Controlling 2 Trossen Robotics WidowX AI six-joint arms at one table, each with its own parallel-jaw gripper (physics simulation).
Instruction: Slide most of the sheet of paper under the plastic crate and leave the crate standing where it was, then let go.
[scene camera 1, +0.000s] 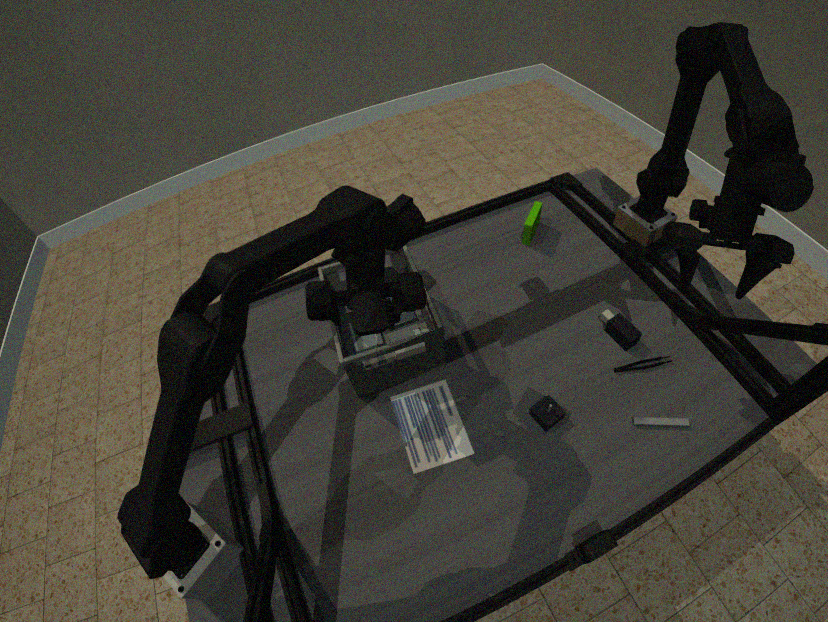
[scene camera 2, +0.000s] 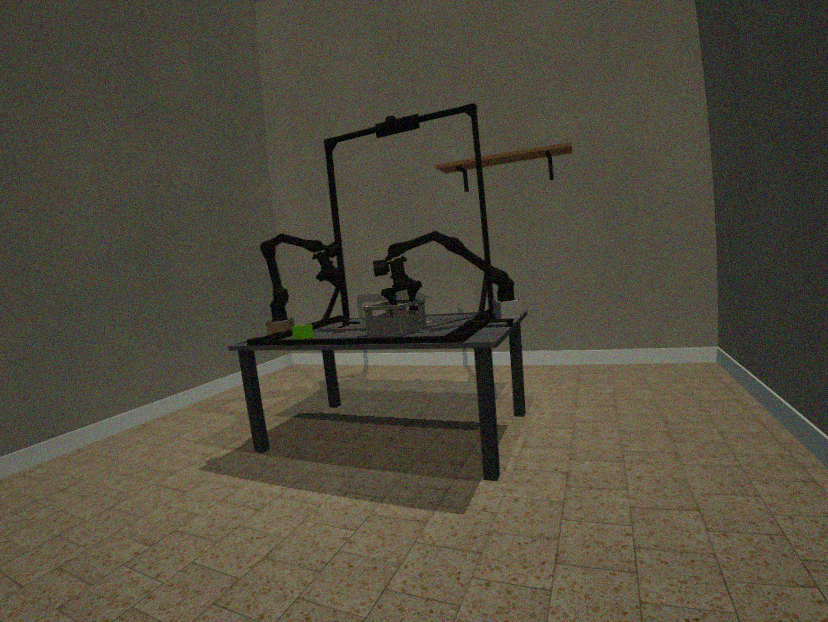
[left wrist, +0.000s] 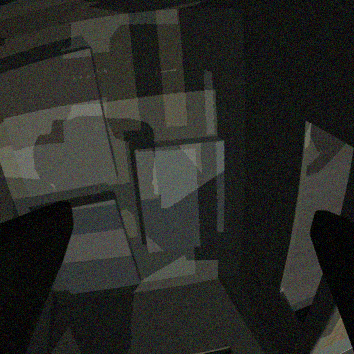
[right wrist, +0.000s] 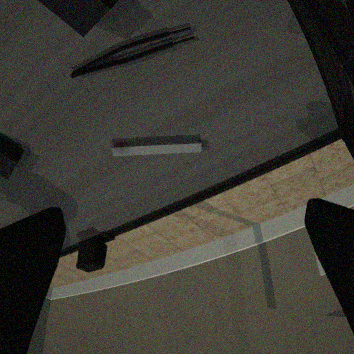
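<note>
The sheet of paper, white with blue lines, lies flat on the table, in front of the plastic crate. The crate is see-through grey and stands upright; no paper shows under it in scene camera 1. My left gripper is open and empty, pointing down at the crate's open top, fingertips near rim height. The arm hides part of the crate and the fingertips in scene camera 1. My right gripper is open and empty, raised over the table's right side, far from crate and paper.
A small black box lies right of the paper. Farther right lie a black block with a white end, black tweezers and a pale bar. A green block stands near the back edge.
</note>
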